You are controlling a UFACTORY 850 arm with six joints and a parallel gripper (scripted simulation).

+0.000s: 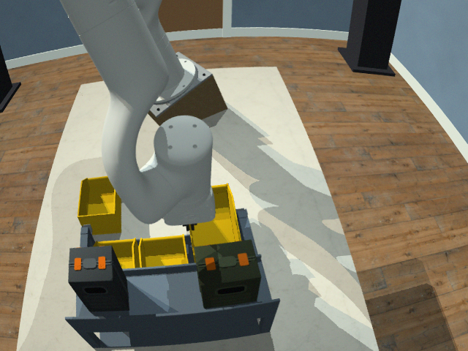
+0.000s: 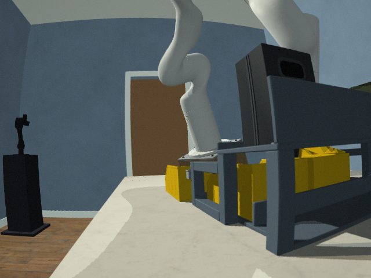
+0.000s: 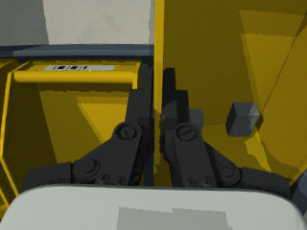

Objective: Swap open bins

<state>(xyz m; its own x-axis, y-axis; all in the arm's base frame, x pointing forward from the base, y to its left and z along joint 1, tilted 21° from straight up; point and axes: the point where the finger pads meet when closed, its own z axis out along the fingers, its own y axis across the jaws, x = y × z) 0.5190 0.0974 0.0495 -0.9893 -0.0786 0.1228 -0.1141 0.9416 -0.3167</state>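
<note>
The shelf lip is 8 cm below my hand, 7 cm to the right of it and 1 cm behind it. From my hand the other things lie so: dark grey case (20 cm ahead, 16 cm to the right, 7 cm above); green case (17 cm ahead, 7 cm to the left, 6 cm above).
</note>
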